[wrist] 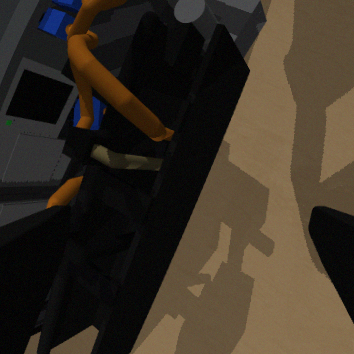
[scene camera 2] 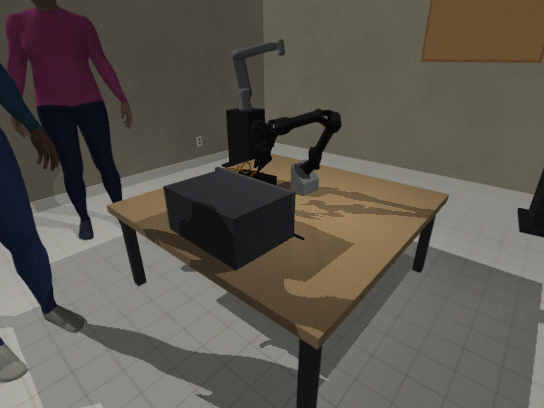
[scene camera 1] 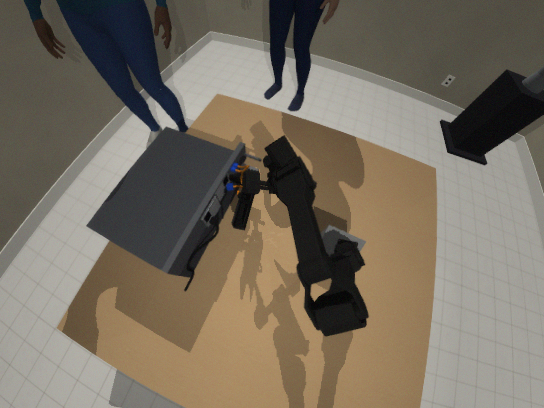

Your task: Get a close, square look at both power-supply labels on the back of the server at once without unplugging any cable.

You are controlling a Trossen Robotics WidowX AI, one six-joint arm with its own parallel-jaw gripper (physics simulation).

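Frame: origin at the arm's base, x left, y back, z up, level; centimetres.
Where they show: gripper, fingertip midpoint: (wrist: pixel 192 219) (scene camera 2: pixel 256 169) (scene camera 1: pixel 259 189); arm's base, origin of the base link: (scene camera 2: pixel 306 168) (scene camera 1: pixel 346 249).
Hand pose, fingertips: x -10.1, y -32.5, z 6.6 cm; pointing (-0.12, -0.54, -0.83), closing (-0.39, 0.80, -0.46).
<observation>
Each offset is from my fingertips to the top centre of the thing. "spot": to the spot under its first point. Level surfaces: height alone.
The dark grey server (scene camera 1: pixel 160 195) (scene camera 2: pixel 220 200) stands on the table; part of its back @(spot: dx +3.0, dy -12.7, dz -2.8 cm) (wrist: pixel 32 155) shows at the left of the wrist view, tilted, with a black square opening and a small green light. No readable power-supply label shows there. Blue plugs @(spot: dx -0.9, dy -10.9, dz -4.8 cm) (scene camera 1: pixel 230 186) (wrist: pixel 55 22) with orange cables (scene camera 1: pixel 243 172) (scene camera 2: pixel 243 167) (wrist: pixel 110 90) sit at the back. A black cable arm (scene camera 1: pixel 243 212) (wrist: pixel 195 145) runs slantwise in front and hides part of it. My gripper (scene camera 1: pixel 251 182) (scene camera 2: pixel 261 163) (wrist: pixel 192 219) is open and empty, just behind the server above the cable arm.
A black cable (scene camera 1: pixel 200 247) (scene camera 2: pixel 299 237) hangs at the server's near end. The arm's grey base (scene camera 1: pixel 359 242) (scene camera 2: pixel 306 188) stands on the wooden table @(dz -18.8 cm) (scene camera 1: pixel 395 250) (scene camera 2: pixel 390 200). Two people stand beyond the table, and a grey arm on a black pedestal (scene camera 2: pixel 239 132) stands behind it.
</observation>
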